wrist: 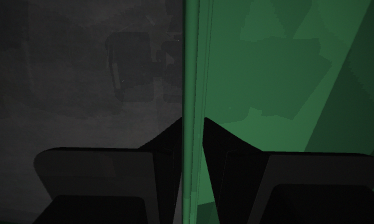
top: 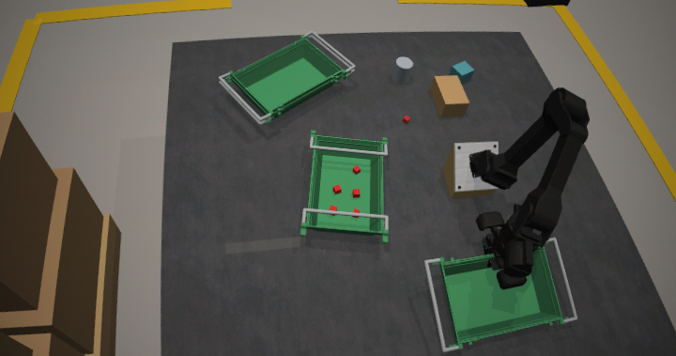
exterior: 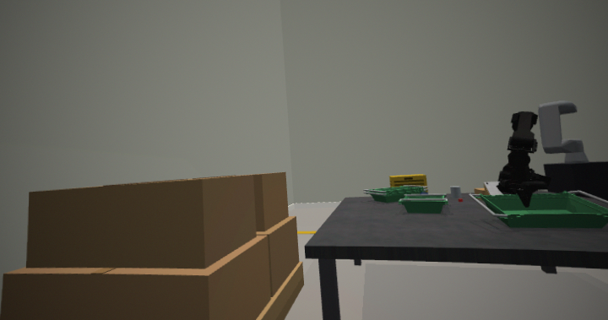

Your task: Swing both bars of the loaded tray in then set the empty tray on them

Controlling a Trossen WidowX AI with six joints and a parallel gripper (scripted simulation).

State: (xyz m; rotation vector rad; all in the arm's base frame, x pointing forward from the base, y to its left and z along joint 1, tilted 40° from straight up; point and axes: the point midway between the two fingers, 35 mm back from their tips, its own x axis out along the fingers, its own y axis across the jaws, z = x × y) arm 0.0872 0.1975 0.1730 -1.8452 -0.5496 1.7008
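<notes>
The green tray is 8 cm to the left of my gripper tip, 1 cm ahead of it and 1 cm above it. The rest, counted from my gripper tip: grey cylinder 69 cm to the right, 2 cm behind, 1 cm below; tan box 56 cm to the right, 13 cm behind, 2 cm below; red block 51 cm to the right, 4 cm below, 3 cm ahead.
</notes>
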